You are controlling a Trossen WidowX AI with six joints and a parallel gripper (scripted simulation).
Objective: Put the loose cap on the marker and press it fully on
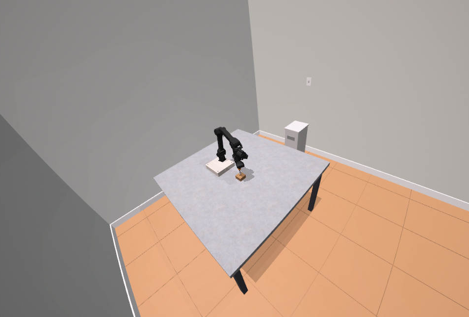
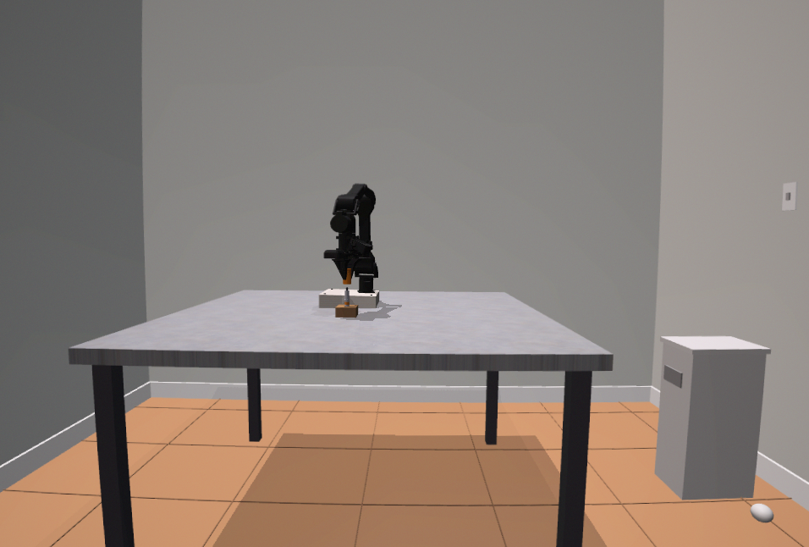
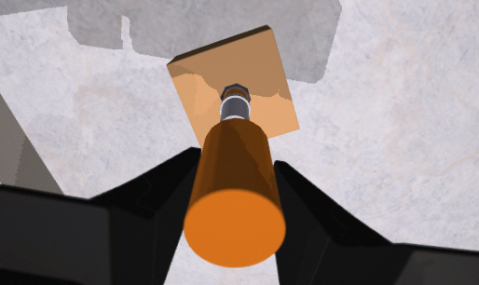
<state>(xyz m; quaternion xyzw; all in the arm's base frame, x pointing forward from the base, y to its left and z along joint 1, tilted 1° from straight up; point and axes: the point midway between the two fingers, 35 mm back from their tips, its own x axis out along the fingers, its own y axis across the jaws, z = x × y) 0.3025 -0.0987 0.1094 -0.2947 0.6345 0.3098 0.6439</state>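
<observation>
My gripper tip is now 11 cm above the holder block. Also, from my gripper tip: orange cap (1 cm above).
</observation>
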